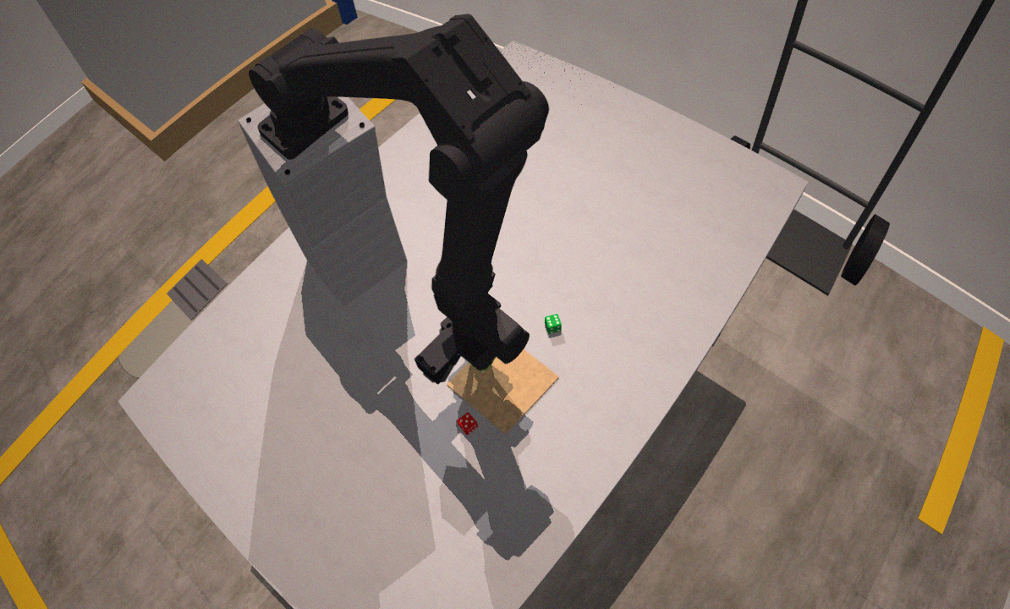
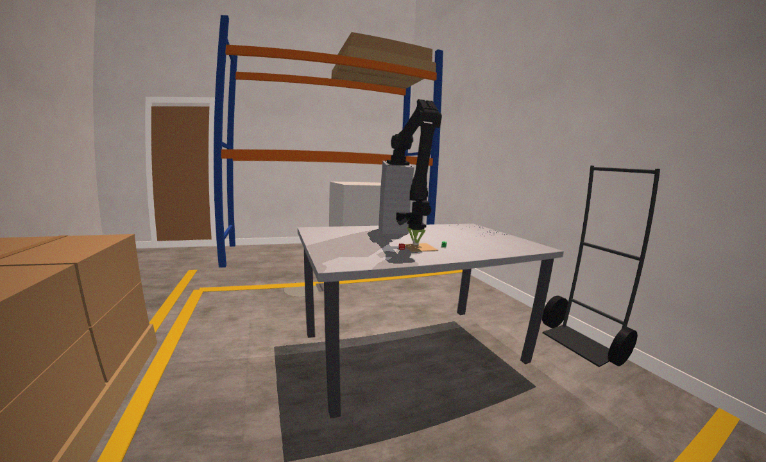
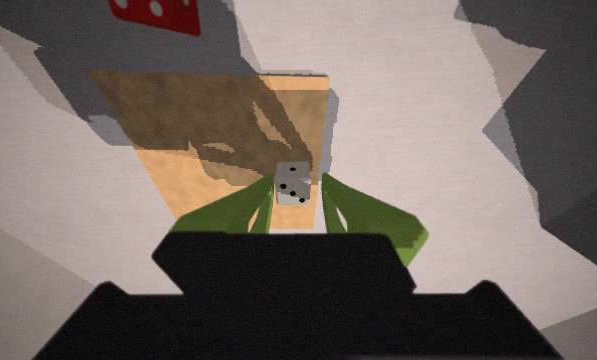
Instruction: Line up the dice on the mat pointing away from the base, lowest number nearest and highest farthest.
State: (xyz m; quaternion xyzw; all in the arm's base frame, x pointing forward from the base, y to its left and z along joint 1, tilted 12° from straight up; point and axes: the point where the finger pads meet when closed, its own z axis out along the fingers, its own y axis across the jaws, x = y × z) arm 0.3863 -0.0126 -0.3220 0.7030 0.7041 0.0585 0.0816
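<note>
Now: the white die 1 cm below my hand. Also, from my hand: red die: 10 cm to the right, 6 cm ahead, 1 cm below; green die: 14 cm to the left, 5 cm ahead, 1 cm below; tan mat: 5 cm ahead, 2 cm below.
</note>
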